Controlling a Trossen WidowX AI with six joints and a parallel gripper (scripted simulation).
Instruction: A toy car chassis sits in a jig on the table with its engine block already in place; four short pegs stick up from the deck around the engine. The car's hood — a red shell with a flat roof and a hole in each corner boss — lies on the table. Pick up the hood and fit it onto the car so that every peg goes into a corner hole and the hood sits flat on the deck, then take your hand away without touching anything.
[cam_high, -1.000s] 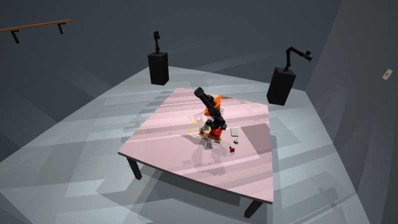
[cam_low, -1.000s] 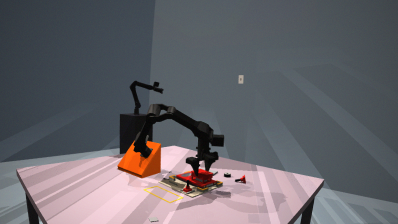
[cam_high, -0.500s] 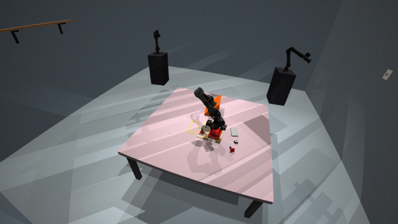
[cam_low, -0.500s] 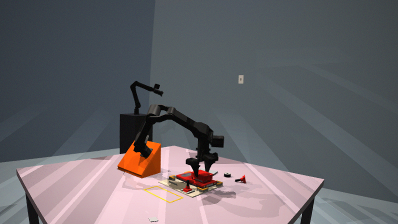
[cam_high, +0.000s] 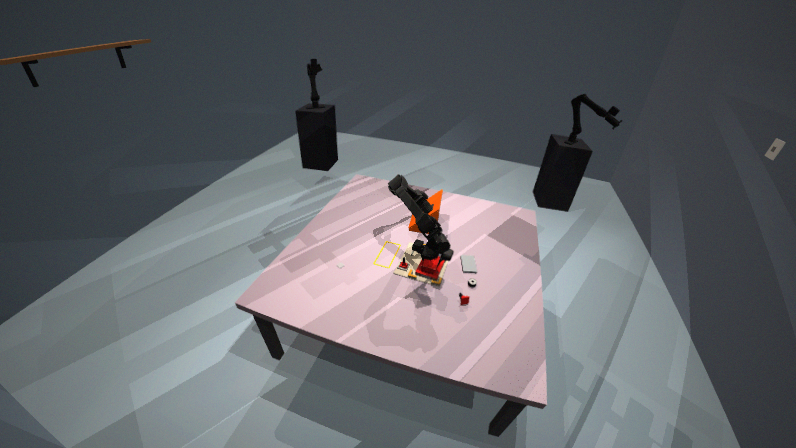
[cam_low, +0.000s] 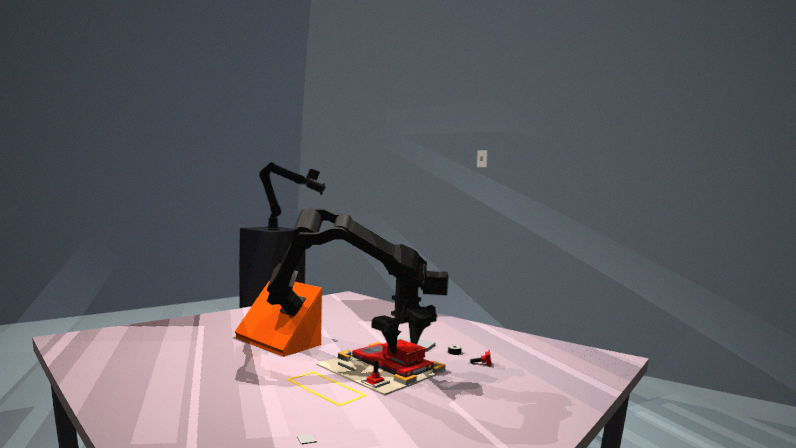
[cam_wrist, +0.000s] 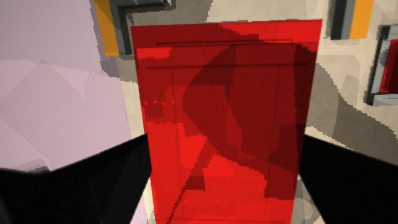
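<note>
Now: gripper tip 10 mm below the red hood. The rest, counted from my gripper tip: grey plate: 90 mm behind, 190 mm to the left, 40 mm below; then white-and-black wheel: 40 mm ahead, 210 mm to the left, 40 mm below.
</note>
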